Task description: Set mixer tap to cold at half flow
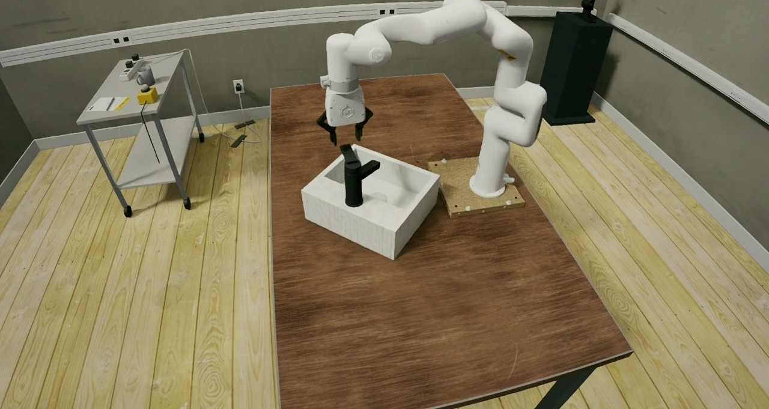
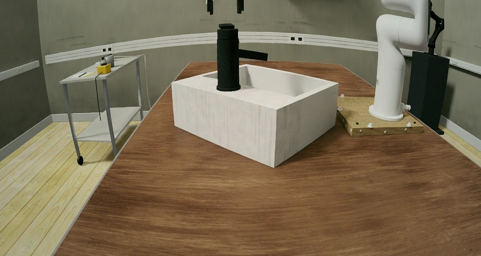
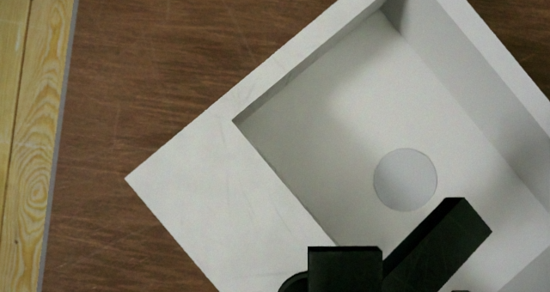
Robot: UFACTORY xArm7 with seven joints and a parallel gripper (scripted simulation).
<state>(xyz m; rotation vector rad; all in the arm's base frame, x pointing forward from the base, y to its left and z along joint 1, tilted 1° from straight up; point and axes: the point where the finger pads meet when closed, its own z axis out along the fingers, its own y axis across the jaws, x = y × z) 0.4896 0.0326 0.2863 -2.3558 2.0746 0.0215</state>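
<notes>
My gripper is now 20 mm to the right of the lever and 50 mm above it. The rest, counted from my hand: black mixer tap 20 mm behind, 40 mm to the left, 90 mm below; white sink block 90 mm behind, 30 mm to the right, 280 mm below.
</notes>
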